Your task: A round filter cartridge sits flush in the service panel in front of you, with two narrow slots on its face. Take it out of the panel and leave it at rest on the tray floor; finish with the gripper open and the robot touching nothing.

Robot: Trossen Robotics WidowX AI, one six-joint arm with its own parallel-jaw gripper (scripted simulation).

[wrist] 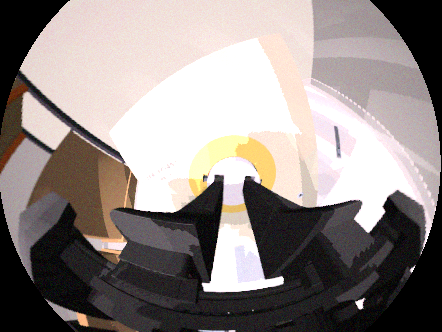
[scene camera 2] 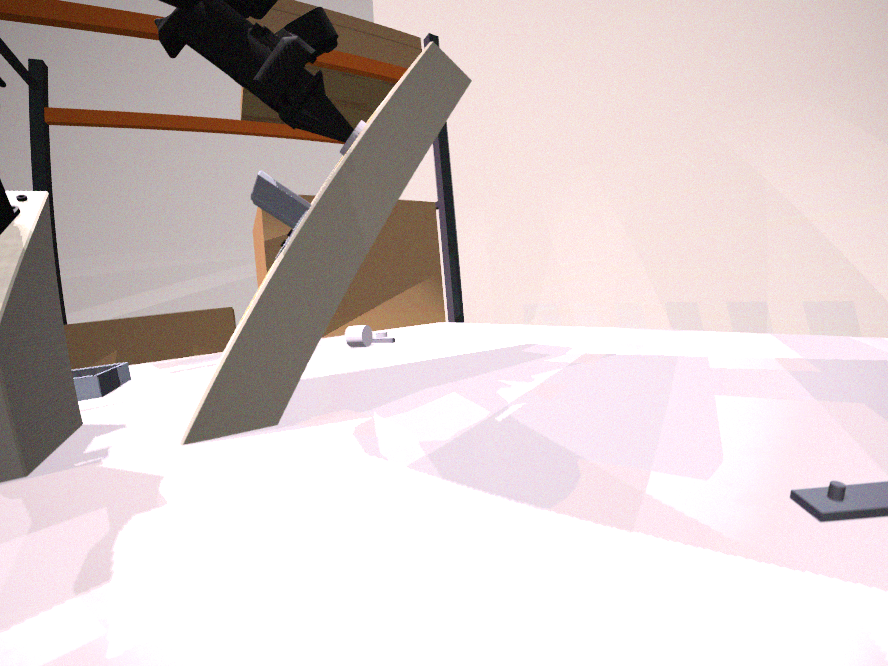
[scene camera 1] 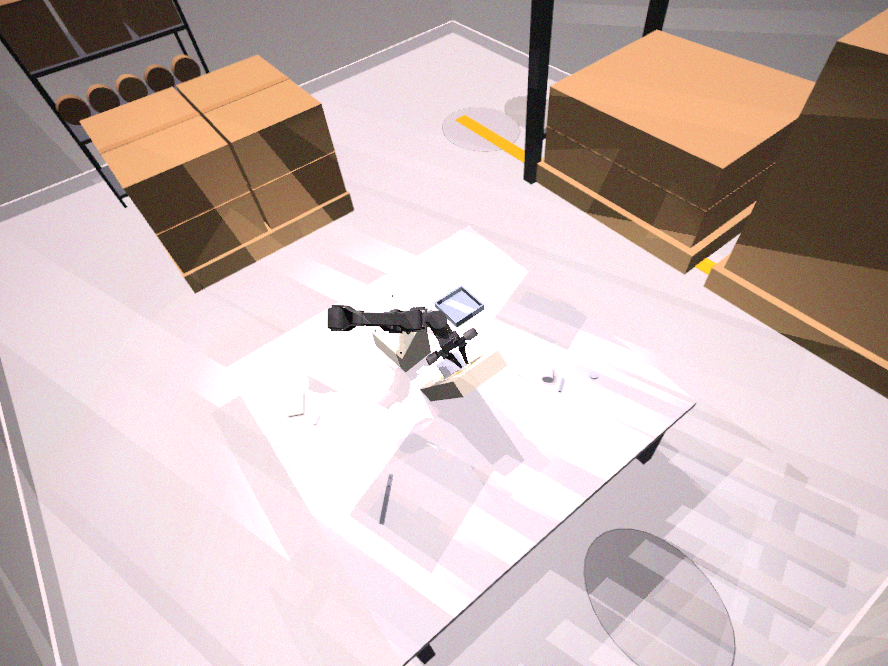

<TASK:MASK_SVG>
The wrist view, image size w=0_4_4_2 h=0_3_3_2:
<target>gripper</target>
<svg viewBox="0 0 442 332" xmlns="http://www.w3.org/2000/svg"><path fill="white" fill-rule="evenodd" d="M68 323L76 332L118 332L110 328L104 330ZM17 226L23 265L45 300L93 318L118 320L134 332L363 332L405 286L421 257L427 231L425 206L402 190L387 195L382 203L385 213L367 234L365 227L355 221L363 206L361 199L304 207L245 177L242 195L265 280L282 276L284 282L254 290L204 291L202 283L212 280L224 177L218 177L196 199L174 213L130 207L110 210L110 219L126 241L117 265L93 249L73 225L77 214L72 203L69 205L67 199L53 190L19 215ZM365 298L365 300L363 300L362 302L363 308L358 308L355 302L357 302L357 300L359 302L359 300Z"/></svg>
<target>filter cartridge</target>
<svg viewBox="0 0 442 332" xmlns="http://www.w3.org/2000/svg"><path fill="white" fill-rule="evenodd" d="M222 158L221 161L214 163L212 169L209 170L206 187L212 185L218 177L224 177L224 203L222 205L240 205L240 203L244 203L244 195L242 195L244 178L248 177L260 183L260 175L254 169L252 162L246 158Z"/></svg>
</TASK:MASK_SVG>
